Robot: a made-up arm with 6 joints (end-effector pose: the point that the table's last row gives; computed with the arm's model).
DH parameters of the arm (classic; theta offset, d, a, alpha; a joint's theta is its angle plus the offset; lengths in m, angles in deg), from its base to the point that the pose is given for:
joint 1: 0 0.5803 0.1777 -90
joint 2: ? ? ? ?
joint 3: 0 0 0.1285 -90
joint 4: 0 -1.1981 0 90
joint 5: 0 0 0 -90
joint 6: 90 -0.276 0 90
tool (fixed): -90 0 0 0
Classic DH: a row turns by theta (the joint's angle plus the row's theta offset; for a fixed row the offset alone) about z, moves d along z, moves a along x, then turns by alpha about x.
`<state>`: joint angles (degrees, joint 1 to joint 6).
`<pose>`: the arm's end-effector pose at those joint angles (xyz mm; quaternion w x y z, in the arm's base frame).
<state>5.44 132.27 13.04 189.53 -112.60 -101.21</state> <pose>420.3 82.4 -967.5 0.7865 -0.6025 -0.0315 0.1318</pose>
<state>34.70 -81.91 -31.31 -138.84 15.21 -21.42</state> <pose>395.0 215.6 1844.5 0.0246 0.9290 0.1491 0.3378</pose>
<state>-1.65 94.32 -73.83 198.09 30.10 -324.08</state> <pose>-623.3 -25.0 242.4 0.0075 0.1600 -0.4427 0.8823</pose>
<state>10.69 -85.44 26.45 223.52 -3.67 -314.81</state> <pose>-1092.5 -193.8 1943.3 0.3324 0.4260 -0.5418 0.6438</pose>
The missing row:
joint 2: -90 0 0.6086 180
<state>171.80 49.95 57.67 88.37 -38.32 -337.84</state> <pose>-1983.6 458.7 1284.5 0.2702 -0.2920 -0.7435 0.5376</pose>
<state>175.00 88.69 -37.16 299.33 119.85 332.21</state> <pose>-344.5 239.6 -409.5 0.4617 0.0554 -0.0614 0.8832</pose>
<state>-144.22 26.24 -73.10 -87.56 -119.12 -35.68</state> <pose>-176.2 -423.9 57.3 0.2248 -0.8291 0.3376 -0.3847</pose>
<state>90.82 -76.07 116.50 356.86 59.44 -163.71</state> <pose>36.5 -1639.4 78.5 0.6386 0.3434 0.4761 -0.4975</pose>
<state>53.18 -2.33 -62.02 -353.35 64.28 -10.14</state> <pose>661.5 931.6 240.2 0.8663 0.0704 -0.0043 0.4946</pose>
